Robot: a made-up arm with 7 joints. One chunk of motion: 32 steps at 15 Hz.
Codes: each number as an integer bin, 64 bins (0 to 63) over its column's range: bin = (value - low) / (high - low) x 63, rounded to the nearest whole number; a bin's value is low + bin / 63 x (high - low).
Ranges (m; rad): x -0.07..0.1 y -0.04..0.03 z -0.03..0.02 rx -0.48..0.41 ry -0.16..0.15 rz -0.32..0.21
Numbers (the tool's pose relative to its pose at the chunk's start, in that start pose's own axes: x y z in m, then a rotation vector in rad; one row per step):
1: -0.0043 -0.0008 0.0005 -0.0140 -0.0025 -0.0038
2: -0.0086 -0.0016 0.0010 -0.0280 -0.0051 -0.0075
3: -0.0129 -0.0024 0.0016 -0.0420 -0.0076 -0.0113
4: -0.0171 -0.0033 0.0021 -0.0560 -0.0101 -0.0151
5: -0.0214 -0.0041 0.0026 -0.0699 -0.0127 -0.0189
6: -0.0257 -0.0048 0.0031 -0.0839 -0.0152 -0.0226
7: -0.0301 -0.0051 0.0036 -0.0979 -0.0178 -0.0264
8: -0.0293 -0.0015 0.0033 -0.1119 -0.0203 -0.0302
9: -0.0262 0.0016 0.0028 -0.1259 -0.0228 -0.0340
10: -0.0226 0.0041 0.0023 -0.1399 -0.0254 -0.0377
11: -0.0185 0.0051 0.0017 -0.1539 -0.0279 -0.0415
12: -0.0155 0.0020 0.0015 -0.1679 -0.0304 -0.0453
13: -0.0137 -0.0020 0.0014 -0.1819 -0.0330 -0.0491
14: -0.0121 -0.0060 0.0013 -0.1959 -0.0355 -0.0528
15: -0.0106 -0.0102 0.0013 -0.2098 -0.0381 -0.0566
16: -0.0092 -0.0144 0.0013 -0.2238 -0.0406 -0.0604
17: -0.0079 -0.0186 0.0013 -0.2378 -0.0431 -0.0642
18: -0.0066 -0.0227 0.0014 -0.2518 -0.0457 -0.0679
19: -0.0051 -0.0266 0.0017 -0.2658 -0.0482 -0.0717
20: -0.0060 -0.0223 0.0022 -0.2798 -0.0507 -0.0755
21: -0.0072 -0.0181 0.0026 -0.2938 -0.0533 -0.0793
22: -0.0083 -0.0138 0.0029 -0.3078 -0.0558 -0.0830
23: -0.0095 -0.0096 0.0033 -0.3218 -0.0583 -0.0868
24: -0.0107 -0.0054 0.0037 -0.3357 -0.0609 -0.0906
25: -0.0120 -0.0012 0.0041 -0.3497 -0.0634 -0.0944
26: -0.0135 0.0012 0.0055 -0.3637 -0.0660 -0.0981
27: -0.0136 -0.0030 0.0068 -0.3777 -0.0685 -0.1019
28: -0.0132 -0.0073 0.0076 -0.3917 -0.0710 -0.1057
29: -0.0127 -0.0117 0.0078 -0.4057 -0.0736 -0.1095
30: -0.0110 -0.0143 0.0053 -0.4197 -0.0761 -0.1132
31: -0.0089 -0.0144 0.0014 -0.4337 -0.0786 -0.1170
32: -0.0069 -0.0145 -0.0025 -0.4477 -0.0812 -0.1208
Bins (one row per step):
1: 24 35 38 33 32 38
2: 23 35 39 32 31 37
3: 21 34 40 31 31 37
4: 20 33 40 30 30 36
5: 18 32 41 29 30 36
6: 16 32 42 28 29 35
7: 15 31 42 27 29 35
8: 15 35 42 26 28 34
9: 16 37 41 25 28 34
10: 18 40 41 24 27 34
11: 19 41 40 23 27 33
12: 20 38 40 22 26 33
13: 21 34 40 21 26 32
14: 21 31 39 20 25 32
15: 22 27 39 19 25 31
16: 23 23 39 18 24 31
17: 23 19 39 17 24 30
18: 23 16 40 16 23 30
19: 24 12 40 15 23 30
20: 24 16 41 14 22 29
21: 23 20 41 13 22 29
22: 23 24 41 12 21 28
23: 22 27 42 11 21 28
24: 22 31 42 10 20 27
25: 21 35 43 9 20 27
26: 21 37 45 8 19 26
27: 21 33 46 7 19 26
28: 21 29 47 6 18 25
29: 21 25 48 5 18 25
30: 22 23 44 4 17 25
31: 23 23 40 3 17 24
32: 23 23 35 2 16 24

